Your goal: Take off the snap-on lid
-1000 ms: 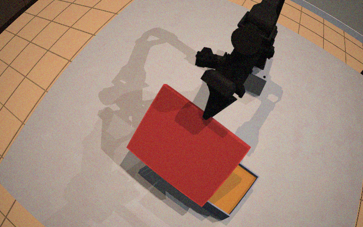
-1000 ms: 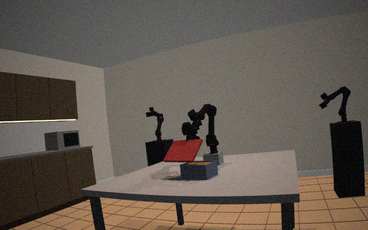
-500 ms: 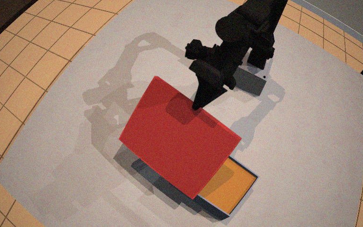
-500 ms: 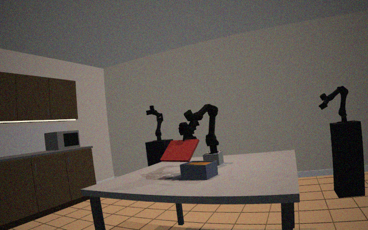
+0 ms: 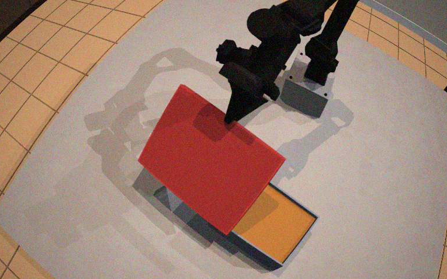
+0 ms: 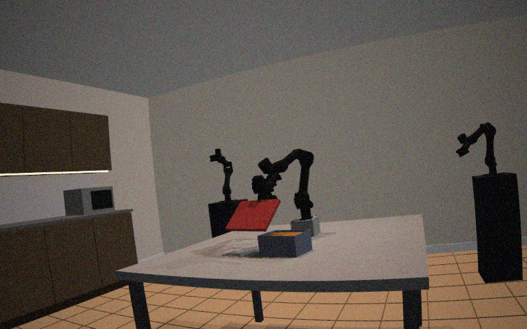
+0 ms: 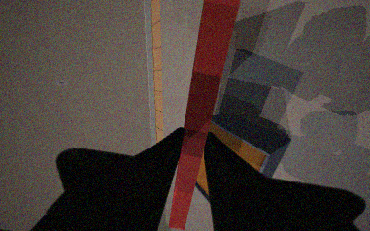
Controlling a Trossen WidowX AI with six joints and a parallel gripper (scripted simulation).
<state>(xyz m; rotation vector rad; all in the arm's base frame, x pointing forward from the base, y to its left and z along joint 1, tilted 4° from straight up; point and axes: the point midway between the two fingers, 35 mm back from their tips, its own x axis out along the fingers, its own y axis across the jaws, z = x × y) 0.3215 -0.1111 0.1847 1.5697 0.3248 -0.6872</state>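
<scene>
The lid is 6 cm ahead of my gripper tip, 1 cm to the right of it and 5 cm below it. From my gripper tip the other things lie so: storage box 8 cm ahead, 14 cm to the left, 19 cm below.
</scene>
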